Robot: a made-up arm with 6 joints. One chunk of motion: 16 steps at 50 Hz.
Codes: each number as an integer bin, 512 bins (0 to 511) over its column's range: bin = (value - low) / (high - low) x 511, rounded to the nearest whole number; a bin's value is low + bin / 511 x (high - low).
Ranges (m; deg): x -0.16..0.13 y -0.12..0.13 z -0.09..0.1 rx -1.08..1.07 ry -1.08..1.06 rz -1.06..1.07
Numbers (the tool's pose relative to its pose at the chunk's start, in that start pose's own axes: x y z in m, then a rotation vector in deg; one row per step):
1: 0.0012 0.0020 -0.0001 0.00 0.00 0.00
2: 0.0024 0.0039 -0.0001 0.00 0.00 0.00
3: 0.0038 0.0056 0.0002 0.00 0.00 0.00
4: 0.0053 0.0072 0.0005 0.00 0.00 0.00
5: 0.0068 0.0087 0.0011 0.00 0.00 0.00
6: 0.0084 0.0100 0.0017 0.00 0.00 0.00
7: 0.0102 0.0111 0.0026 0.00 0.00 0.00
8: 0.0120 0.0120 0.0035 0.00 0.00 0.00
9: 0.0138 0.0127 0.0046 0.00 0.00 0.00
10: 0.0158 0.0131 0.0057 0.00 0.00 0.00
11: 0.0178 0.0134 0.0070 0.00 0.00 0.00
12: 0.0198 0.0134 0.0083 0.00 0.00 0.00
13: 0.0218 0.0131 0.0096 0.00 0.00 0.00
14: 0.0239 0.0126 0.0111 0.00 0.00 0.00
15: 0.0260 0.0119 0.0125 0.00 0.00 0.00
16: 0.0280 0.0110 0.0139 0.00 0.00 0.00
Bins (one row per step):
1: 284 249 242 257 258 254
2: 286 253 242 257 258 254
3: 289 257 243 257 258 254
4: 291 260 243 257 258 254
5: 294 263 245 257 258 254
6: 297 266 247 257 258 254
7: 300 268 249 257 258 254
8: 303 270 251 257 258 254
9: 306 271 254 257 258 254
10: 310 272 257 257 258 254
11: 313 273 261 257 258 254
12: 317 273 264 257 258 254
13: 320 272 268 257 258 254
14: 324 271 272 257 258 254
15: 328 270 276 257 258 254
16: 331 268 279 257 258 254

